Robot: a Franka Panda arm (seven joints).
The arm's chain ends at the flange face. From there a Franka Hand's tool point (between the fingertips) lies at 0.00 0.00 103.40 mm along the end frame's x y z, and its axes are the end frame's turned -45 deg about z.
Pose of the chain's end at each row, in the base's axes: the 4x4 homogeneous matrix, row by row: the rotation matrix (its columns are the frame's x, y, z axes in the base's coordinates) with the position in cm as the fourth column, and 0 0 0 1 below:
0.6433 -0.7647 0.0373 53.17; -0.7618 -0.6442 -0.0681 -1.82; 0.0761 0.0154 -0.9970 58.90; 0 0 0 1
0.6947 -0.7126 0.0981 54.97; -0.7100 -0.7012 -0.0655 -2.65; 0.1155 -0.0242 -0.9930 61.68; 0 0 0 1
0.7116 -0.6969 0.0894 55.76; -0.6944 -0.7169 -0.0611 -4.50; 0.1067 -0.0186 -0.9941 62.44; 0 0 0 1
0.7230 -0.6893 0.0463 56.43; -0.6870 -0.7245 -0.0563 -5.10; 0.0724 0.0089 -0.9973 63.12; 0 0 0 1
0.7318 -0.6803 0.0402 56.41; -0.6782 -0.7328 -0.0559 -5.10; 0.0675 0.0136 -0.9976 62.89; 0 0 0 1
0.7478 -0.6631 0.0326 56.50; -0.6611 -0.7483 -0.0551 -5.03; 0.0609 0.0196 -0.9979 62.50; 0 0 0 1
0.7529 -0.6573 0.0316 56.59; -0.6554 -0.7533 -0.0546 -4.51; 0.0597 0.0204 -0.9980 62.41; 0 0 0 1
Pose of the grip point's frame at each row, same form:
0.9956 -0.0858 0.0373 53.56; -0.0832 -0.9942 -0.0681 -2.52; 0.0429 0.0647 -0.9970 48.59; 0 0 0 1
0.9951 -0.0127 0.0981 55.98; -0.0062 -0.9979 -0.0655 -3.33; 0.0988 0.0646 -0.9930 51.41; 0 0 0 1
0.9960 0.0104 0.0894 56.68; 0.0159 -0.9979 -0.0611 -5.13; 0.0886 0.0623 -0.9941 52.16; 0 0 0 1
0.9986 0.0238 0.0463 56.91; 0.0265 -0.9981 -0.0563 -5.68; 0.0449 0.0575 -0.9973 52.81; 0 0 0 1
0.9985 0.0364 0.0402 56.83; 0.0386 -0.9977 -0.0559 -5.68; 0.0381 0.0573 -0.9976 52.57; 0 0 0 1
0.9977 0.0599 0.0326 56.84; 0.0617 -0.9966 -0.0551 -5.60; 0.0292 0.0569 -0.9979 52.18; 0 0 0 1
0.9972 0.0676 0.0316 56.92; 0.0692 -0.9961 -0.0546 -5.07; 0.0278 0.0566 -0.9980 52.09; 0 0 0 1

